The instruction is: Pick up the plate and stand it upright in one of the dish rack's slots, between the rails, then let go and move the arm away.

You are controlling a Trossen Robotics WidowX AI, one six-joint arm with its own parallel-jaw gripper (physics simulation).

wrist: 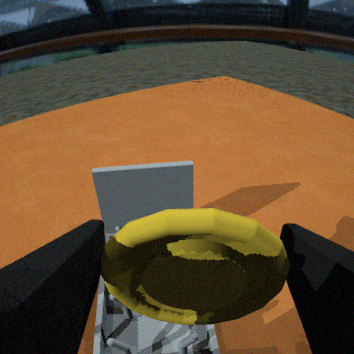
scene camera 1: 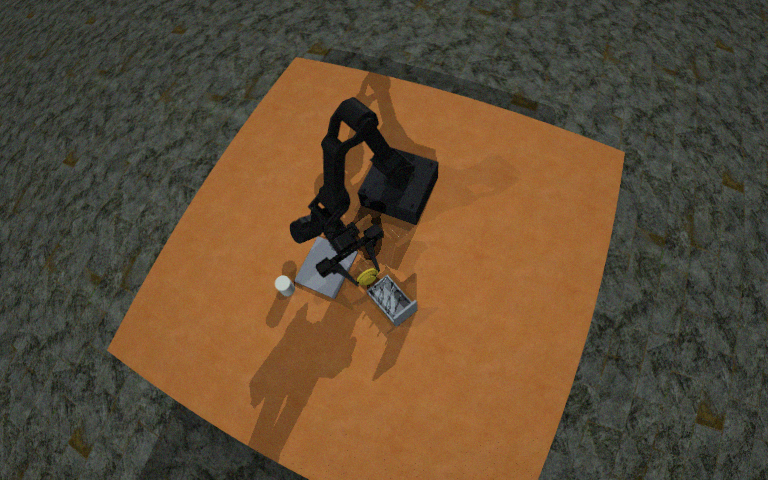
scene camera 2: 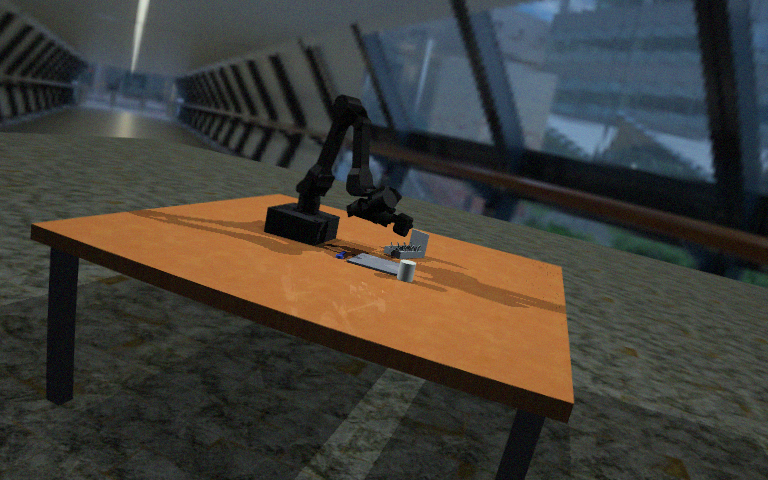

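My gripper (scene camera 1: 368,275) (wrist: 194,235) is shut on the yellow plate (scene camera 1: 367,277) (wrist: 195,282), its two black fingers at opposite sides of the rim. The plate is held tilted, part of its face in shadow. In scene camera 1 it shows just off the end of the dish rack opposite the tall panel. In the wrist view it covers the middle of the rack. The grey dish rack (scene camera 1: 406,313) (scene camera 2: 419,243) (wrist: 145,195) stands on the table with short pegs inside and a tall panel at its far end. The plate is hidden in scene camera 2.
A flat grey board (scene camera 1: 314,274) (scene camera 2: 370,261) lies beside the rack, partly under the arm. A white cylinder (scene camera 1: 284,285) (scene camera 2: 406,271) stands at the board's outer side. A small blue object (scene camera 2: 341,255) lies between the board and the black robot base (scene camera 1: 427,175) (scene camera 2: 297,225).
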